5 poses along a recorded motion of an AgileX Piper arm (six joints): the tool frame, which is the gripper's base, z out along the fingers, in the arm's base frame.
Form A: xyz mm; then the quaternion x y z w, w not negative.
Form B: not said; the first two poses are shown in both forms.
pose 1, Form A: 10.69 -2.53 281.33 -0.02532 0.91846 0.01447 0.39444
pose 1, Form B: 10.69 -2.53 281.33 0.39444 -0.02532 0.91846 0.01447
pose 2, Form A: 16.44 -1.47 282.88 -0.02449 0.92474 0.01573 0.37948
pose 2, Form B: 16.44 -1.47 282.88 0.37948 -0.02449 0.92474 0.01573
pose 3, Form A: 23.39 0.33 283.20 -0.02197 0.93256 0.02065 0.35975
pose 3, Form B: 23.39 0.33 283.20 0.35975 -0.02197 0.93256 0.02065
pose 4, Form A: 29.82 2.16 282.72 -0.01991 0.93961 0.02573 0.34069
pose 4, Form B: 29.82 2.16 282.72 0.34069 -0.01991 0.93961 0.02573
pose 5, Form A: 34.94 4.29 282.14 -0.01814 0.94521 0.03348 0.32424
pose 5, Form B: 34.94 4.29 282.14 0.32424 -0.01814 0.94521 0.03348
